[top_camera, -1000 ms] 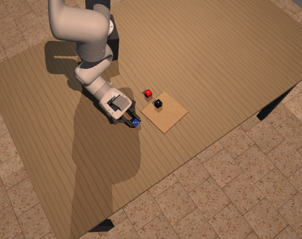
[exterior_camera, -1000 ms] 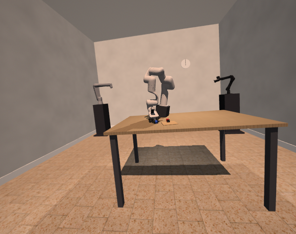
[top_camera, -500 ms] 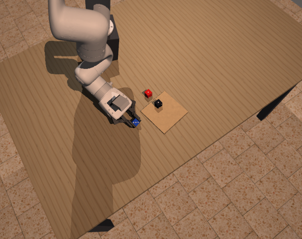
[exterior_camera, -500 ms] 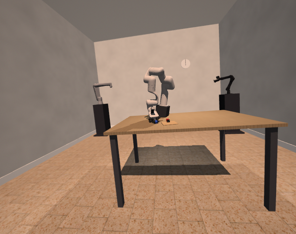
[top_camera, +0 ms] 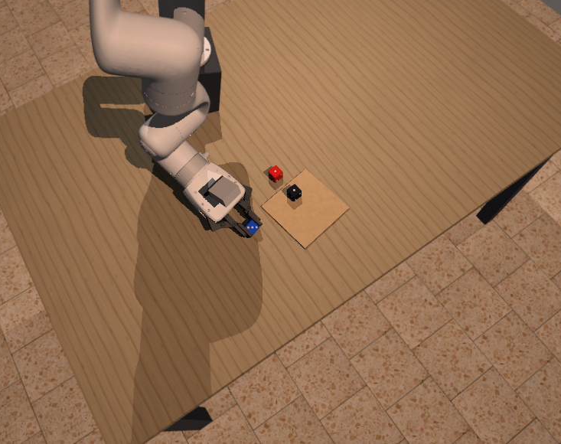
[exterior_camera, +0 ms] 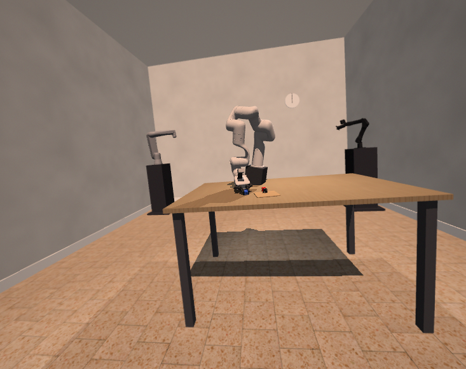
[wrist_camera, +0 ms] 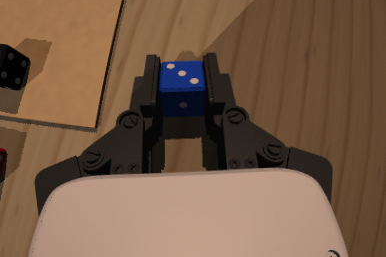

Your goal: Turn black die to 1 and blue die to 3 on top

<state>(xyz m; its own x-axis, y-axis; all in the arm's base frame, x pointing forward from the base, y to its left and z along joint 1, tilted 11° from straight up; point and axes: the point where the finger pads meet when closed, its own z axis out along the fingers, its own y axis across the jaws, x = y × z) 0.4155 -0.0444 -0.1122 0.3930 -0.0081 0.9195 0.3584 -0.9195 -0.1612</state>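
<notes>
The black die lies 20 mm behind my hand, 130 mm to the left of it and 10 mm below it. Also, from my hand: tan mat (20 mm ahead, 130 mm to the left, 20 mm below); red die (80 mm behind, 120 mm to the left, 10 mm below); blue die (10 mm ahead, 10 mm below).
</notes>
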